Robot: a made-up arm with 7 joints.
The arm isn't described. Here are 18 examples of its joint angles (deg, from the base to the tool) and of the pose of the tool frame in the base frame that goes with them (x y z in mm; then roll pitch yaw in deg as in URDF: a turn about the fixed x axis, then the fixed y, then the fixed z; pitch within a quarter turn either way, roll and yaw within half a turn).
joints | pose
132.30 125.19 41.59 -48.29 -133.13 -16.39 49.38 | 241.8 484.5 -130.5 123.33 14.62 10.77
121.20 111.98 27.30 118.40 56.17 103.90 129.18 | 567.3 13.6 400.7 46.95 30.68 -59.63
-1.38 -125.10 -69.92 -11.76 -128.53 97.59 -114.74 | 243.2 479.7 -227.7 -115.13 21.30 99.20
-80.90 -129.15 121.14 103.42 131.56 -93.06 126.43 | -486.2 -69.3 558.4 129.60 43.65 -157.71
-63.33 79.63 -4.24 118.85 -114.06 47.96 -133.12 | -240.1 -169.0 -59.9 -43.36 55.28 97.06
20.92 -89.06 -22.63 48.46 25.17 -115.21 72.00 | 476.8 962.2 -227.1 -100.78 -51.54 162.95
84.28 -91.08 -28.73 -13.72 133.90 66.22 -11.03 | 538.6 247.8 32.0 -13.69 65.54 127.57
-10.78 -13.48 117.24 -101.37 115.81 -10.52 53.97 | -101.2 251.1 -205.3 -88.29 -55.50 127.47
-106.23 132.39 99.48 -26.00 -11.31 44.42 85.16 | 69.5 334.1 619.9 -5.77 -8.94 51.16
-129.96 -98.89 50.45 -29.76 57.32 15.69 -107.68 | 312.5 -193.5 571.2 -47.28 2.69 27.29
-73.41 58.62 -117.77 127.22 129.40 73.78 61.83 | 22.6 -63.6 544.0 104.13 74.16 -86.86
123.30 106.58 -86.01 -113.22 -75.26 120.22 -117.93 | -302.3 494.9 215.7 -170.83 -20.34 -168.70
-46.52 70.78 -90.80 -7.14 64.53 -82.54 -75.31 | -183.9 241.6 -827.4 23.61 -5.11 119.29
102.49 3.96 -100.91 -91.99 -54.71 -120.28 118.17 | 659.4 607.5 372.2 -151.40 -37.22 -159.52
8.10 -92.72 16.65 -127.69 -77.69 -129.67 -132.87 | -919.6 -192.6 284.4 74.51 -8.74 125.58
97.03 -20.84 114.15 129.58 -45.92 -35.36 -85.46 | -587.2 57.6 -144.3 32.10 70.25 45.83
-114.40 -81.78 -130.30 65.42 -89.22 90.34 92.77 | 175.8 518.7 243.1 120.52 55.40 -71.18
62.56 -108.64 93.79 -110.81 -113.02 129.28 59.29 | -489.4 -235.7 -255.9 -24.22 -40.62 -40.72
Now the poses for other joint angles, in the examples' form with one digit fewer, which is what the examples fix.
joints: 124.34 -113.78 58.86 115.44 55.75 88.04 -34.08
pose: -245 399 157 -7.8 -16.5 -108.9
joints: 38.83 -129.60 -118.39 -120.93 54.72 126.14 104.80
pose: -336 -224 408 167.1 64.2 -18.6
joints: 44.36 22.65 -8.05 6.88 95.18 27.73 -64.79
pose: -283 510 6 -22.8 26.5 -153.3
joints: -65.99 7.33 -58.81 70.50 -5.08 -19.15 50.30
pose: 546 232 16 42.1 -1.0 -35.3
